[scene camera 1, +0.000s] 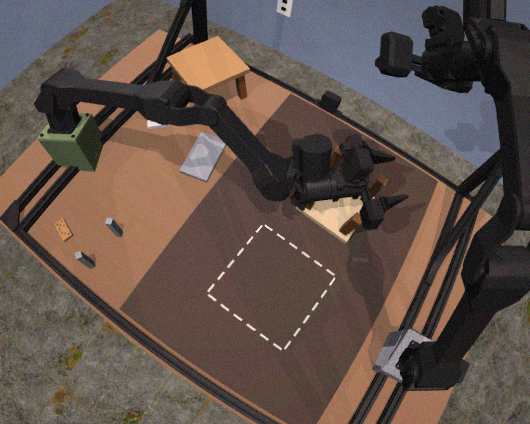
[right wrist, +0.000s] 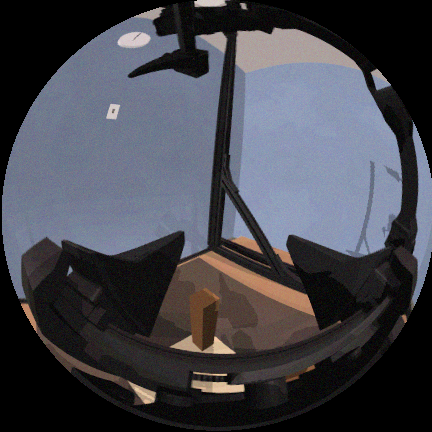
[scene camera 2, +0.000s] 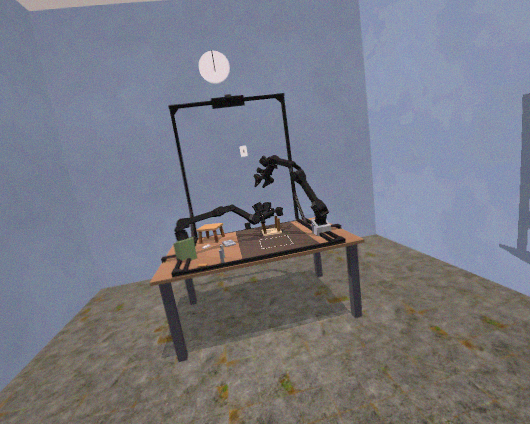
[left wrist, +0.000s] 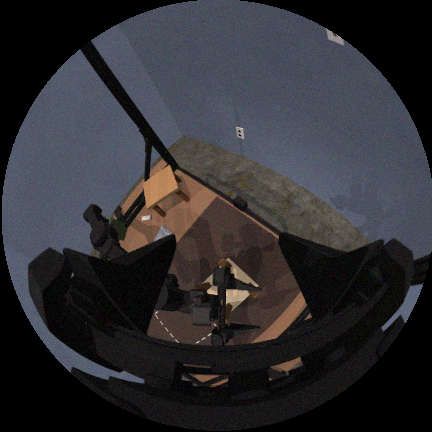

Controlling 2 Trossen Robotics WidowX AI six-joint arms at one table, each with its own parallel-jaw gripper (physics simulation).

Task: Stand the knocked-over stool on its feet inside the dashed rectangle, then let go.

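Frame: origin at the left arm's base, x ahead, y left, z up, level; centimetres.
Where they show: left gripper, fingertip midpoint: (scene camera 2: 258, 187) (left wrist: 228, 238); right gripper, fingertip midpoint: (scene camera 1: 401, 176) (right wrist: 237, 238) (left wrist: 260, 309); left arm's base at its link origin: (scene camera 1: 416, 360) (scene camera 2: 320, 222); right arm's base at its link origin: (scene camera 1: 64, 125) (scene camera 2: 182, 240).
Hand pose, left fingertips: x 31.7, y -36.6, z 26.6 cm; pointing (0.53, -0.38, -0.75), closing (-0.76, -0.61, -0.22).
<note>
Things, the pixels of their centre, and the offset from my left fingertips.
- knocked-over stool, body centre: (right wrist: 197, 388) (scene camera 1: 342, 194) (left wrist: 226, 288) (scene camera 2: 270, 225) dx -2.5, dy +11.3, dz -28.6 cm
- leg at the middle of its body: (right wrist: 202, 325) (scene camera 1: 373, 189) dx -8.3, dy +6.6, dz -27.9 cm
- upright orange-topped stool at the middle of its body: (scene camera 1: 208, 77) (left wrist: 165, 191) (scene camera 2: 211, 233) dx +41.7, dy -1.5, dz -28.9 cm
- grey flat box at the middle of its body: (scene camera 1: 204, 156) (left wrist: 160, 240) dx +30.4, dy +16.8, dz -34.0 cm
- orange dotted tile at the middle of its body: (scene camera 1: 63, 229) dx +48.3, dy +50.5, dz -34.1 cm
The knocked-over stool (scene camera 1: 327, 215) (scene camera 2: 272, 232) (left wrist: 235, 301) lies upside down on the dark mat, its pale seat underside facing up and brown legs pointing up. One leg (right wrist: 202, 320) stands ahead of and between the right fingers in the right wrist view, not gripped. My right gripper (scene camera 1: 399, 178) (left wrist: 260, 309) (right wrist: 237, 238) is open, low over the stool, and partly hides it. My left gripper (scene camera 2: 260, 185) (left wrist: 228, 238) is open and empty, high above the stool. The dashed rectangle (scene camera 1: 263, 225) (left wrist: 167, 328) is on the mat, in front of the stool in scene camera 1.
An upright orange-topped stool (scene camera 1: 207, 62) (scene camera 2: 210, 227) (left wrist: 161, 186) stands at the back left. A grey flat box (scene camera 1: 202, 157), a green block (scene camera 1: 75, 145), two small grey blocks (scene camera 1: 113, 227) (scene camera 1: 85, 259) and an orange dotted tile (scene camera 1: 63, 229) are at the left. Black rails edge the table.
</note>
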